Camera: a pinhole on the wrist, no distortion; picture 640 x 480 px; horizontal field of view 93.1 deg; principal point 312.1 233.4 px. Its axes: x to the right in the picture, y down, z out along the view. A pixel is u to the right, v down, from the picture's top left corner.
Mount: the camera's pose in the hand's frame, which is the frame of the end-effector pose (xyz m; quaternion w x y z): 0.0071 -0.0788 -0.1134 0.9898 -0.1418 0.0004 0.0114
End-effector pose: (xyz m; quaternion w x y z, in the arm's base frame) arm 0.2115 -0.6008 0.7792 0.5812 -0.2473 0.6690 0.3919
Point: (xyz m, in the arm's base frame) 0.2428 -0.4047 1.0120
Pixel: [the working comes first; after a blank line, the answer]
In the camera's frame: -0.2113 0.1366 0.3379

123 356
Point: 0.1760 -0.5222 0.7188
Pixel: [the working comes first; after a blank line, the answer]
In the camera's frame: 0.0710 0.0859 0.1896

426 371
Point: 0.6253 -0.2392 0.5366
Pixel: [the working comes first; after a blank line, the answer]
In the camera's frame: 0.1851 -0.2813 0.5985

406 91
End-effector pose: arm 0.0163 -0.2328 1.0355 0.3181 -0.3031 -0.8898 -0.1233
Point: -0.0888 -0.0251 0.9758
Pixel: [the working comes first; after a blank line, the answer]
In the camera's frame: 0.1176 0.0826 0.3335

419 308
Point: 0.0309 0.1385 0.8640
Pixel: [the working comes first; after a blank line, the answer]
In the camera's frame: 0.0520 0.2491 0.4803

345 391
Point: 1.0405 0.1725 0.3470
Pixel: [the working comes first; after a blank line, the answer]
In the camera's frame: -0.8685 0.9053 0.5794

outside the picture
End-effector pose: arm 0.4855 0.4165 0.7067 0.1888 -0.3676 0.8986 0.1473
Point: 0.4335 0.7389 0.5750
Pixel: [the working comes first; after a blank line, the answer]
In the camera's frame: -0.1032 0.2125 0.4244

238 385
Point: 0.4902 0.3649 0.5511
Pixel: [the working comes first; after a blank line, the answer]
In the camera's frame: 0.0902 -0.0474 0.2276

432 170
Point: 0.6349 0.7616 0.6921
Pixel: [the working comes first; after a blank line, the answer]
In the camera's frame: -0.3042 0.1212 0.3468

46 339
